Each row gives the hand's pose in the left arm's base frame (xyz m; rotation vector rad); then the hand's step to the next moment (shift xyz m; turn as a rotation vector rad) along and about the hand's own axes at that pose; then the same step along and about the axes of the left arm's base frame.
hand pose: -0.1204 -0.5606 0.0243 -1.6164 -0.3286 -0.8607
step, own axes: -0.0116 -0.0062 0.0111 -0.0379 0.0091 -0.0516
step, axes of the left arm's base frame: -0.0081 0.0148 -0.0036 -0.0381 -0.0413 -0.0321
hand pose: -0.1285 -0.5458 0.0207 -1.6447 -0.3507 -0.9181
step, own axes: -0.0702 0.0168 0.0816 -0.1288 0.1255 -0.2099
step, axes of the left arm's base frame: -0.0035 0.0875 -0.0649 -0.0799 -0.2000 -0.1732
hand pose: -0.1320 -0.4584 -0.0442 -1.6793 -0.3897 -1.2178
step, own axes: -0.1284 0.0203 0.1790 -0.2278 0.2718 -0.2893
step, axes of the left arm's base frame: 0.0536 0.1766 -0.1219 -0.0615 -0.3077 -0.3332
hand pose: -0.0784 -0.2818 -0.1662 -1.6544 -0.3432 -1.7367
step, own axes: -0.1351 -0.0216 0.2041 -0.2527 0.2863 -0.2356
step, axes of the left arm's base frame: 0.1335 0.1844 -0.0925 -0.0128 -0.2769 -0.3529
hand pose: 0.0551 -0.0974 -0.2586 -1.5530 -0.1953 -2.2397
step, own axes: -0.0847 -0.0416 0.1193 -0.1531 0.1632 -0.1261
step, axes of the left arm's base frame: 0.1116 0.0992 -0.0291 0.0025 -0.1528 -0.2064
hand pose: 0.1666 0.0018 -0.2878 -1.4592 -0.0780 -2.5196
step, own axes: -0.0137 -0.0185 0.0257 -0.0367 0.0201 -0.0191
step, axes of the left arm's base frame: 0.0243 0.0244 0.0024 0.0058 -0.0164 -0.0426
